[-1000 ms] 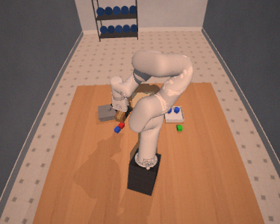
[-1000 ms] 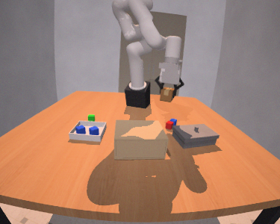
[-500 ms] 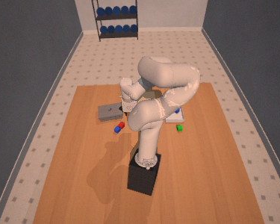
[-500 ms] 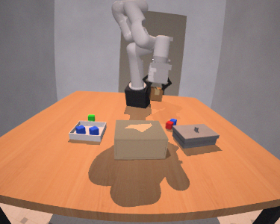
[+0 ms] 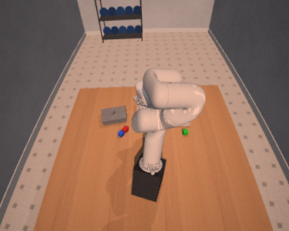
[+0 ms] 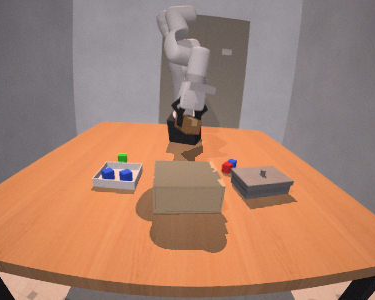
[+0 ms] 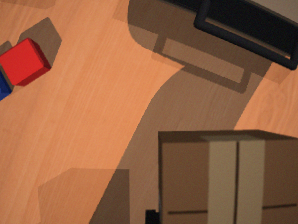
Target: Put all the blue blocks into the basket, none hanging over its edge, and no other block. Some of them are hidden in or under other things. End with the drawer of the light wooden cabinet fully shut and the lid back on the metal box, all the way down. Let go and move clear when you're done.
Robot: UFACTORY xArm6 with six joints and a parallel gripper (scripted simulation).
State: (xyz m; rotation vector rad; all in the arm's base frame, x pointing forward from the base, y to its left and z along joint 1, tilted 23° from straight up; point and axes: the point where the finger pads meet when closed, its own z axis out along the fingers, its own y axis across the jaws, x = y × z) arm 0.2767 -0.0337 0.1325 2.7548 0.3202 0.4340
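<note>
My gripper is now 5 cm past the green block, 26 cm to the left of it and 17 cm above it. Round my hand: small brown box (right at my hand); then drawer (22 cm ahead, 5 cm to the right, 14 cm below); then red block (7 cm ahead, 16 cm to the left, 17 cm below).
</note>
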